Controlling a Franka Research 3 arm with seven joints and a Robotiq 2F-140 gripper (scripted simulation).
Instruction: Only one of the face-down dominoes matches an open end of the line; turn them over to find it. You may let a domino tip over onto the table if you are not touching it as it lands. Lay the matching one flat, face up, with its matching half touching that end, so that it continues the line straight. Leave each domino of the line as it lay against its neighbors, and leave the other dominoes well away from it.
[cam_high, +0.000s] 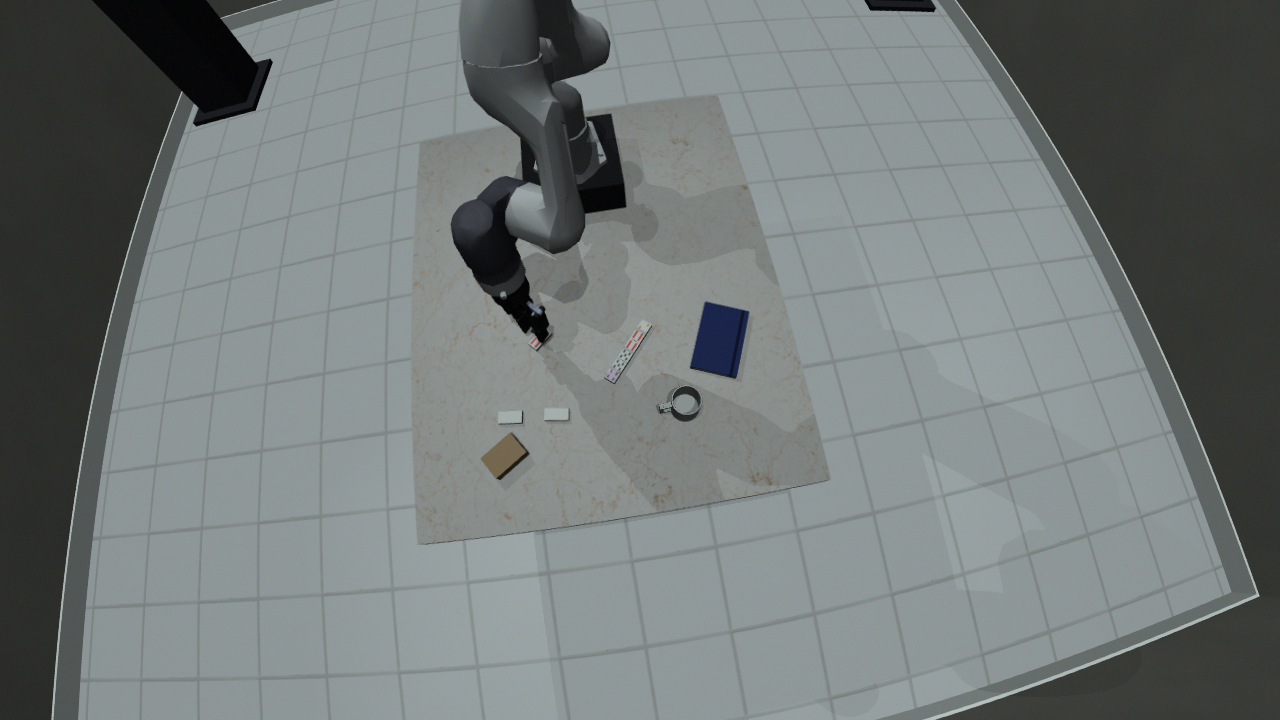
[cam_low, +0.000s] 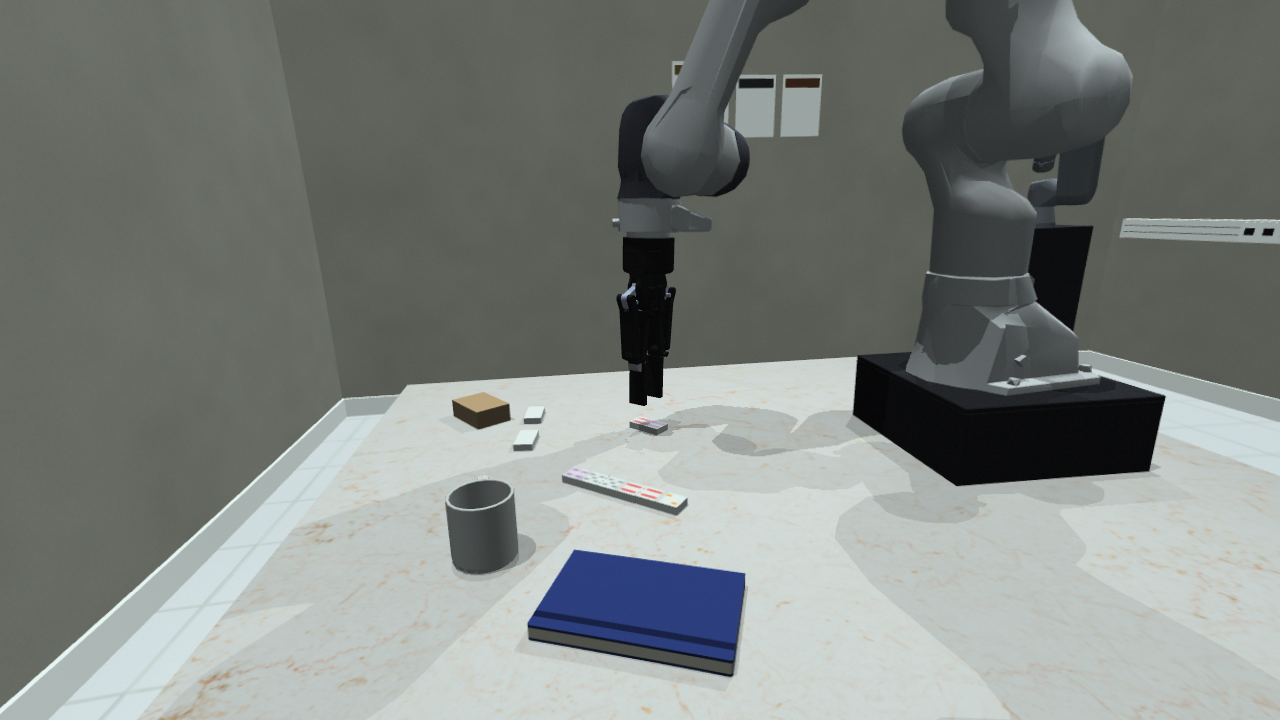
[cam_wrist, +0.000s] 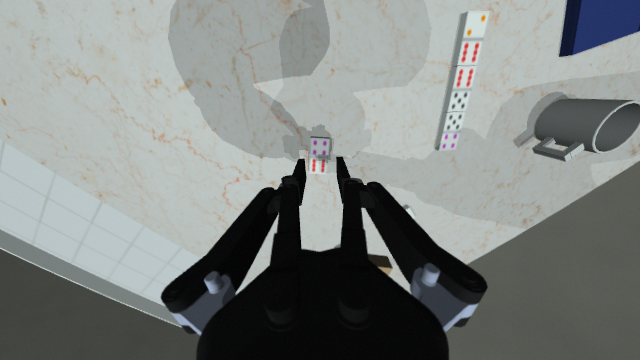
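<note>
My gripper is now 7 cm above the white domino. Also, from my hand: grey mug: 20 cm ahead, 31 cm to the left, 5 cm below; blue book: 5 cm ahead, 42 cm to the left, 7 cm below; brown block: 27 cm ahead, 9 cm to the right, 6 cm below.
</note>
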